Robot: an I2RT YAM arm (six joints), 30 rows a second.
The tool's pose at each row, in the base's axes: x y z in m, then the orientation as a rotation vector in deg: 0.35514, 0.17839, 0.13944, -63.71, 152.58, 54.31; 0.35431, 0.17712, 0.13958, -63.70, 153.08, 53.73; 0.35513, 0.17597, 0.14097, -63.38, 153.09, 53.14; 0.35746, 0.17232, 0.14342, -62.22, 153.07, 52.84; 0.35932, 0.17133, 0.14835, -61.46, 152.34, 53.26; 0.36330, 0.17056, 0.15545, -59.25, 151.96, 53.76; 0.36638, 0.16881, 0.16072, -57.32, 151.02, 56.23; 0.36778, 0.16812, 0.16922, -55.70, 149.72, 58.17; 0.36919, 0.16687, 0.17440, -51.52, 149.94, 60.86; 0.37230, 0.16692, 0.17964, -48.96, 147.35, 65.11; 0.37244, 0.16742, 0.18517, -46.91, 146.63, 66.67; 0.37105, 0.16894, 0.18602, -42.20, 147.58, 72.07
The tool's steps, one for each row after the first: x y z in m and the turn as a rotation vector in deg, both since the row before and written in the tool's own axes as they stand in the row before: 0.00133, -0.00005, -0.00074, 0.35, 0.37, 0.18; -0.00033, -0.00048, -0.00190, 0.46, -0.17, 0.08; -0.00025, -0.00235, -0.00438, 0.40, -0.61, 0.50; -0.00235, 0.00065, -0.00478, -0.09, -0.95, 0.06; -0.00484, 0.00045, -0.00657, 0.05, -1.39, 0.94; -0.00314, -0.00036, -0.00551, -1.33, -1.60, 0.83; -0.00373, 0.00318, -0.00712, -1.02, -1.72, 0.45; -0.00239, 0.00122, -0.00481, -1.23, -1.69, 2.61; -0.00446, 0.00119, -0.00397, -2.59, -2.85, 0.76; -0.00253, 0.00357, -0.00342, -0.81, -1.38, 0.96; 0.00019, 0.00213, 0.00062, -3.04, -0.73, 3.99
